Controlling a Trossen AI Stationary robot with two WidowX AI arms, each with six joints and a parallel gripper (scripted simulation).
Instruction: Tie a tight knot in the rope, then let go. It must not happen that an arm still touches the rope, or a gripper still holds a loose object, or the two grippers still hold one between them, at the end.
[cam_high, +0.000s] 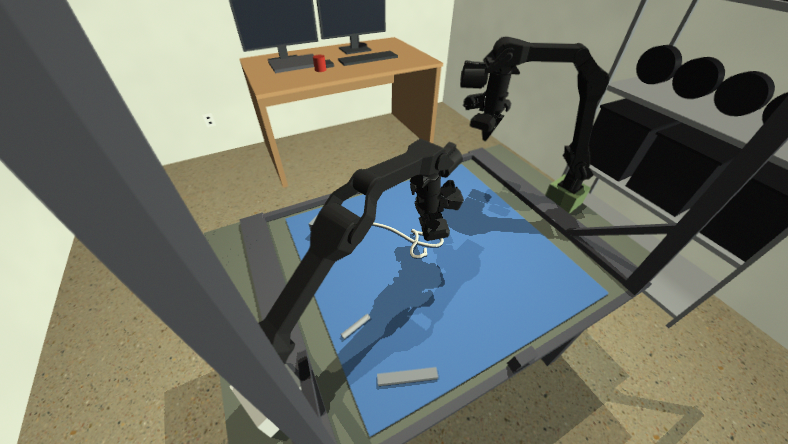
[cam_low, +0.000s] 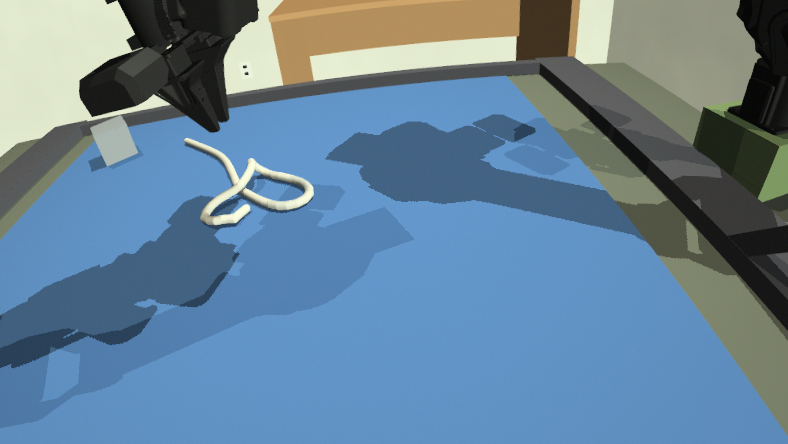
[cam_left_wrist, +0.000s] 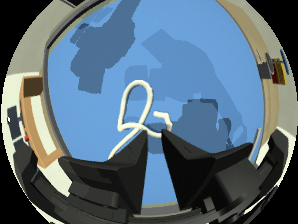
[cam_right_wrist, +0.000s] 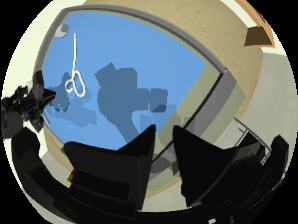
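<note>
Right now the blue mat is 140 mm below my left hand, 20 mm to the right of it and 20 mm behind it. From my left hand the other things lie so: grey bar (270 mm to the left, 250 mm behind, 130 mm below); grey cube (250 mm ahead, 210 mm to the left, 110 mm below).
</note>
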